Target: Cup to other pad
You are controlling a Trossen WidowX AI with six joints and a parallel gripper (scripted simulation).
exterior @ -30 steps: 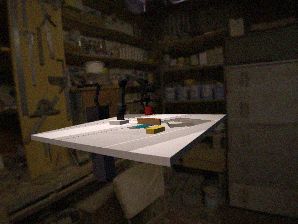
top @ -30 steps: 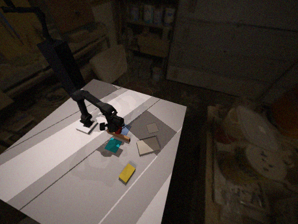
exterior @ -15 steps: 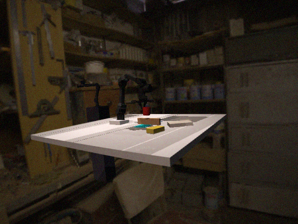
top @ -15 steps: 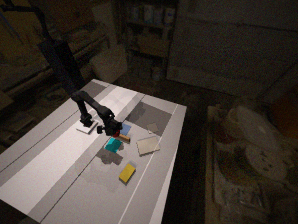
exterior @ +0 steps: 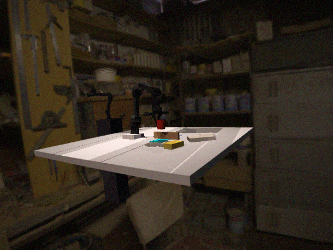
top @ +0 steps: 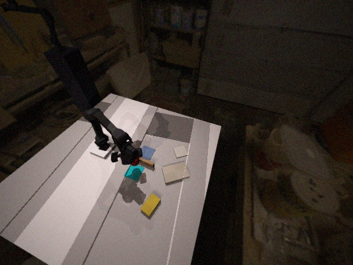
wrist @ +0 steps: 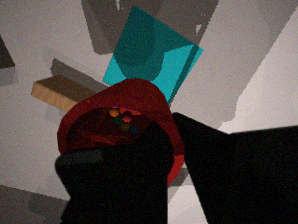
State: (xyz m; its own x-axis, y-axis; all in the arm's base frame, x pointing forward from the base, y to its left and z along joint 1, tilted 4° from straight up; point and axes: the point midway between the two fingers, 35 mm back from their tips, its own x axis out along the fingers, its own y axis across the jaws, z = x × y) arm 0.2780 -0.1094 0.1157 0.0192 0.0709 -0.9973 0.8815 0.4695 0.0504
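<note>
My gripper tip is 2 cm short of the cyan pad, 2 cm to the left of it and 13 cm above it. The rest, counted from my gripper tip: red cup 3 cm ahead, 1 cm to the left; wooden block 3 cm ahead, 7 cm to the left, 10 cm below; blue pad 5 cm ahead, 15 cm to the left, 13 cm below.
</note>
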